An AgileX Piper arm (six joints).
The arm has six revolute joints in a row. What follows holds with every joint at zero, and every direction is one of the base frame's.
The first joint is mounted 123 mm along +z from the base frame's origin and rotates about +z.
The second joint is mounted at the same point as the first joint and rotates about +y.
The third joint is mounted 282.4 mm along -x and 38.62 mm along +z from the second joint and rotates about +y.
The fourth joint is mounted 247.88 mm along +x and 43.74 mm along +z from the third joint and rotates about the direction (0.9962, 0, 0.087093).
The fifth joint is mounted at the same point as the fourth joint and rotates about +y.
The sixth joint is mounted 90.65 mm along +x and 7.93 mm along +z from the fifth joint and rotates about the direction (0.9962, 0, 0.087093).
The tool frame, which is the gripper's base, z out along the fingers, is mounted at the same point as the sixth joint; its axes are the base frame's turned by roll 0, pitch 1.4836 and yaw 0 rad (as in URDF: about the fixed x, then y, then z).
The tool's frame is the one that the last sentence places.
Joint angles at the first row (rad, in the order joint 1, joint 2, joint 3, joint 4, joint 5, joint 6):
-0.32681, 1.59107, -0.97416, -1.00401, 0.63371, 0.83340
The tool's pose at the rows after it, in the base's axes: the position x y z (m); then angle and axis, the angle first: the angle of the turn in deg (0 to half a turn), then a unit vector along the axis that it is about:
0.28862, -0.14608, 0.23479, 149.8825, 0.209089, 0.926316, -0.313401
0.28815, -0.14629, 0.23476, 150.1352, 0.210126, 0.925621, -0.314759
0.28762, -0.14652, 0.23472, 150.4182, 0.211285, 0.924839, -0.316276
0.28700, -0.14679, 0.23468, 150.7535, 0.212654, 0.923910, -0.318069
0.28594, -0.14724, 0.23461, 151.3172, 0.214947, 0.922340, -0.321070
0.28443, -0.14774, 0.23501, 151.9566, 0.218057, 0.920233, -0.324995
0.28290, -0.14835, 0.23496, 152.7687, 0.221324, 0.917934, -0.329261
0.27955, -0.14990, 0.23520, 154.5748, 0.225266, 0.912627, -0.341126
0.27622, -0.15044, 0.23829, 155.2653, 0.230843, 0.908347, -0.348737
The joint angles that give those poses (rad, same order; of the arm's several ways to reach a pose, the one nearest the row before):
-0.32682, 1.59107, -0.97416, -1.00402, 0.63753, 0.83341
-0.32683, 1.59106, -0.97417, -1.00399, 0.64321, 0.83337
-0.32682, 1.59106, -0.97416, -1.00400, 0.64956, 0.83339
-0.32681, 1.59107, -0.97418, -1.00399, 0.65709, 0.83339
-0.32682, 1.59108, -0.97415, -1.00403, 0.66970, 0.83343
-0.32681, 1.58960, -0.97413, -1.00403, 0.68579, 0.83344
-0.32680, 1.58960, -0.97416, -1.00401, 0.70396, 0.83341
-0.32683, 1.58961, -0.97416, -1.01052, 0.74430, 0.83154
-0.32682, 1.58004, -0.97415, -1.01244, 0.77141, 0.83152

